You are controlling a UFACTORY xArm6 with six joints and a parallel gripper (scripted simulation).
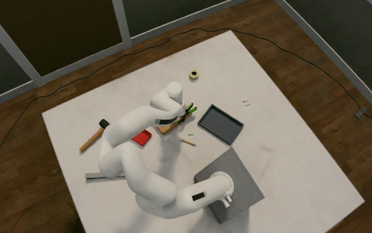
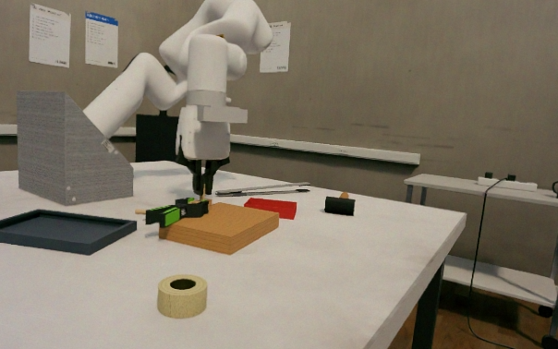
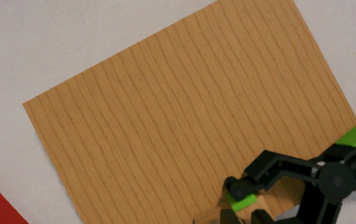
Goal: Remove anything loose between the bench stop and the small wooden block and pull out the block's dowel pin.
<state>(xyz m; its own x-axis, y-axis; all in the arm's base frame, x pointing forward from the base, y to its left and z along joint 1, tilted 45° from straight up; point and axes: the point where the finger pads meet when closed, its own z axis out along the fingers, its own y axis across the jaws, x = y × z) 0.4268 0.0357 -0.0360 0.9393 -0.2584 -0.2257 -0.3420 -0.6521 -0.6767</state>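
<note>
Now: the dowel pin 2 cm below my hand. From my hand the other things lie so: loose dowel 13 cm behind, 8 cm below, 1 cm to the right; then small wooden block 5 cm below; then red tray 20 cm to the left, 8 cm below, 4 cm ahead.
</note>
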